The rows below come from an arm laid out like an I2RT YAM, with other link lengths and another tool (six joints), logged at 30 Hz.
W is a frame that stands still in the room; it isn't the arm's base.
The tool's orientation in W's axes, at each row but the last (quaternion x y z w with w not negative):
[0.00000, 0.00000, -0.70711, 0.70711]
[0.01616, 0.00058, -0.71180, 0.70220]
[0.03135, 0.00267, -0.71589, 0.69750]
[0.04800, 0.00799, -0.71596, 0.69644]
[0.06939, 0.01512, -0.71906, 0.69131]
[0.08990, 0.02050, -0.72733, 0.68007]
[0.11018, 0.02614, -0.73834, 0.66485]
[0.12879, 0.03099, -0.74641, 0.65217]
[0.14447, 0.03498, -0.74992, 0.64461]
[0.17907, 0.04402, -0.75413, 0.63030]
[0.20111, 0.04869, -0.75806, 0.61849]
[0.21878, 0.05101, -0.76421, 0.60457]
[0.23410, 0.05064, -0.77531, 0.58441]
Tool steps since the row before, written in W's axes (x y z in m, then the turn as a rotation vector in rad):
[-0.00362, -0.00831, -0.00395, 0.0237, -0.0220, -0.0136]
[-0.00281, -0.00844, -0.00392, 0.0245, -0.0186, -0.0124]
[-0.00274, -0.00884, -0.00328, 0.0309, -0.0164, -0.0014]
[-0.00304, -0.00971, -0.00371, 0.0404, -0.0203, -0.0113]
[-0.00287, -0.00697, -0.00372, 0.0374, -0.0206, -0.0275]
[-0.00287, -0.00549, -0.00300, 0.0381, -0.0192, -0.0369]
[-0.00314, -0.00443, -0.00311, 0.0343, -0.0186, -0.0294]
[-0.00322, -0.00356, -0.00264, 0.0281, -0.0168, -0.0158]
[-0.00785, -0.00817, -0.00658, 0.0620, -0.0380, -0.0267]
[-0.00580, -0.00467, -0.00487, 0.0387, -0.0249, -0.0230]
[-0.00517, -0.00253, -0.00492, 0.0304, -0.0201, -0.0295]
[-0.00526, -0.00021, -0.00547, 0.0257, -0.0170, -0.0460]
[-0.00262, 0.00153, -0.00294, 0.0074, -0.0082, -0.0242]
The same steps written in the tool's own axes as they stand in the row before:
[0.00831, -0.00362, -0.00395, 0.0220, 0.0237, -0.0136]
[0.00857, -0.00278, -0.00366, 0.0186, 0.0245, -0.0125]
[0.00905, -0.00263, -0.00274, 0.0157, 0.0313, -0.0019]
[0.01005, -0.00295, -0.00276, 0.0201, 0.0403, -0.0120]
[0.00746, -0.00283, -0.00264, 0.0225, 0.0361, -0.0277]
[0.00606, -0.00272, -0.00182, 0.0225, 0.0358, -0.0373]
[0.00523, -0.00293, -0.00181, 0.0208, 0.0328, -0.0296]
[0.00443, -0.00296, -0.00130, 0.0166, 0.0281, -0.0159]
[0.01054, -0.00719, -0.00299, 0.0355, 0.0633, -0.0271]
[0.00677, -0.00544, -0.00193, 0.0253, 0.0388, -0.0225]
[0.00492, -0.00523, -0.00242, 0.0245, 0.0286, -0.0279]
[0.00327, -0.00594, -0.00341, 0.0291, 0.0202, -0.0425]
[0.00043, -0.00349, -0.00235, 0.0159, 0.0047, -0.0208]

